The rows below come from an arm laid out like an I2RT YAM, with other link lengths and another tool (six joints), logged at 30 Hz.
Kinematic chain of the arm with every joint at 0, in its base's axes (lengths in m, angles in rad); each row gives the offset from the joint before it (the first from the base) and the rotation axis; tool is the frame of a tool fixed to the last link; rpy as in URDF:
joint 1: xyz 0 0 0.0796 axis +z
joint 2: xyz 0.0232 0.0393 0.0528 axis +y
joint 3: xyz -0.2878 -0.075 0 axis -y
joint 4: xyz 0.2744 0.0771 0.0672 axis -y
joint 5: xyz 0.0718 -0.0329 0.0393 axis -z
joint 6: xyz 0.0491 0 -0.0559 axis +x
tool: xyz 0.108 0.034 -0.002 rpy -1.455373 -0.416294 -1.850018
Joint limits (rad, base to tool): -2.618..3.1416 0..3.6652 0..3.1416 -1.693..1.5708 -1.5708..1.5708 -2.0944..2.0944
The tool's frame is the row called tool.
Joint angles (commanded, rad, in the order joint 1, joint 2, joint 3, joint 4, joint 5, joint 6), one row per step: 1.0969 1.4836 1.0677 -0.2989 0.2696 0.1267; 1.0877 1.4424 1.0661 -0.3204 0.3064 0.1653; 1.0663 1.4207 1.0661 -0.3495 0.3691 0.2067; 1.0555 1.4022 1.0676 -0.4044 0.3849 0.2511; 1.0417 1.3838 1.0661 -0.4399 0.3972 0.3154; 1.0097 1.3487 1.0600 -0.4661 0.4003 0.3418; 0.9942 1.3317 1.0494 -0.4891 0.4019 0.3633
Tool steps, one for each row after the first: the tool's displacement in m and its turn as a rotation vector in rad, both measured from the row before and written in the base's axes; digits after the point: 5 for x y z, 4 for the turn. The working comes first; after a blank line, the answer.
Tool pose at each row, in the base's axes (x y z in m, rotation vector in rad; the steps are taken from these numbers as rounded here): 0.20239 0.39333 0.20668 -2.2456 0.4566 -1.0028; 0.20823 0.38277 0.22080 -2.2131 0.5348 -1.0315; 0.22203 0.36745 0.22669 -2.1976 0.6395 -1.0924; 0.22361 0.35527 0.22714 -2.2159 0.7071 -1.0929; 0.22714 0.34509 0.22988 -2.2067 0.8025 -1.0815; 0.23416 0.33011 0.23721 -2.1857 0.8727 -1.0869; 0.23581 0.32032 0.23583 -2.1901 0.9155 -1.0855

0.00584 -0.01056 0.01412 0.0278 -0.0095 -0.0612; 0.01380 -0.01532 0.00589 0.0006 -0.0123 -0.0946; 0.00158 -0.01218 0.00045 -0.0062 0.0270 -0.0499; 0.00353 -0.01018 0.00274 0.0227 0.0276 -0.0633; 0.00702 -0.01498 0.00733 0.0192 0.0065 -0.0509; 0.00165 -0.00979 -0.00138 0.0002 0.0155 -0.0303
